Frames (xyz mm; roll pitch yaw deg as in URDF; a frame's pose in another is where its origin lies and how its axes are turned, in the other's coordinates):
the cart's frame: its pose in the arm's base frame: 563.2 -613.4 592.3 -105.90 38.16 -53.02
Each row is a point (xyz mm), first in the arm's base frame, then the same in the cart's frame.
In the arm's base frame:
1: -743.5 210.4 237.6
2: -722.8 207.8 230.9
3: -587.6 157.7 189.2
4: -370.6 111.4 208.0
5: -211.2 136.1 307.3
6: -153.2 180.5 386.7
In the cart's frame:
1: -916.3 1276.6 -206.5
2: -900.8 1268.9 -193.1
3: -779.6 1207.0 -129.8
4: -659.5 1053.4 -22.2
5: -661.0 894.1 80.2
6: -710.5 814.4 133.5

